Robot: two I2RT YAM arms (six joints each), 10 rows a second.
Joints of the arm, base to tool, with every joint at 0 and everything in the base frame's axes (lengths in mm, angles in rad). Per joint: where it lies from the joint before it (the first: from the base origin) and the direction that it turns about. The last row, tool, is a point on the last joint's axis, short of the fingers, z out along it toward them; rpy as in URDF.
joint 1: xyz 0 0 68 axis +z
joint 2: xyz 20 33.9 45.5 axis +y
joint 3: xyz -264 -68.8 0 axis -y
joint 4: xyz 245 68.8 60 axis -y
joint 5: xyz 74 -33.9 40.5 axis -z
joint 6: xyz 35.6 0 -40.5 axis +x
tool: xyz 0 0 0 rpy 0 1.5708 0
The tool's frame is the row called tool.
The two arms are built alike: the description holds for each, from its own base.
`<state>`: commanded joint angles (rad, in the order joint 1, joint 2, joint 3, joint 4, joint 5, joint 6); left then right.
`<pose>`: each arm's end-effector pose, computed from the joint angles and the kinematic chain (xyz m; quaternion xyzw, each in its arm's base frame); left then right.
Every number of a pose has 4 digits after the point. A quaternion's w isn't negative.
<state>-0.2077 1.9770 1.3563 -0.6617 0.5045 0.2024 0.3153 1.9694 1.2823 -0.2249 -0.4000 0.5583</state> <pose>0.3765 -0.0969 0.1615 0.2302 0.9309 -0.2474 0.1385 0.3905 0.1420 0.1633 0.0486 0.9283 0.3045 0.2077</pose>
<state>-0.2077 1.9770 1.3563 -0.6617 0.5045 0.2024 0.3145 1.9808 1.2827 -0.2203 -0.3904 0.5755</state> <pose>0.3765 -0.0969 0.1615 0.2302 0.9309 -0.2474 0.1385 0.3918 0.1417 0.1591 0.0593 0.9295 0.3012 0.2047</pose>
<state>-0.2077 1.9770 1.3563 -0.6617 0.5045 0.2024 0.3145 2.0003 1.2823 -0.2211 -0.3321 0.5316</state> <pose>0.3765 -0.0969 0.1615 0.2302 0.9309 -0.2474 0.1385 0.3934 0.1402 0.1506 0.0505 0.9375 0.2690 0.2148</pose>
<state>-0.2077 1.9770 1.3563 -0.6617 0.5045 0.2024 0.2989 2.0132 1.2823 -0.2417 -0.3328 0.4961</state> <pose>0.3765 -0.0969 0.1615 0.2302 0.9309 -0.2474 0.1385 0.3942 0.1336 0.1443 0.0442 0.9426 0.2584 0.2067</pose>
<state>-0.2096 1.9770 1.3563 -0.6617 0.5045 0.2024 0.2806 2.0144 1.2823 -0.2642 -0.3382 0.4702</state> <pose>0.3763 -0.0976 0.1615 0.2311 0.9307 -0.2475 0.1383 0.3946 0.1260 0.1425 0.0420 0.9456 0.2526 0.2006</pose>
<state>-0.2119 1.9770 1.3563 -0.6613 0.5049 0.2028 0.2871 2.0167 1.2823 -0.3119 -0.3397 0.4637</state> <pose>0.3761 -0.0985 0.1615 0.2324 0.9303 -0.2478 0.1382 0.3896 0.1274 0.1389 0.0403 0.9521 0.2456 0.1779</pose>
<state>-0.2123 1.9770 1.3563 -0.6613 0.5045 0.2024 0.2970 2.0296 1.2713 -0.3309 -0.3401 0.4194</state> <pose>0.3761 -0.0987 0.1615 0.2324 0.9304 -0.2477 0.1381 0.3846 0.1301 0.1299 0.0183 0.9578 0.2363 0.1625</pose>
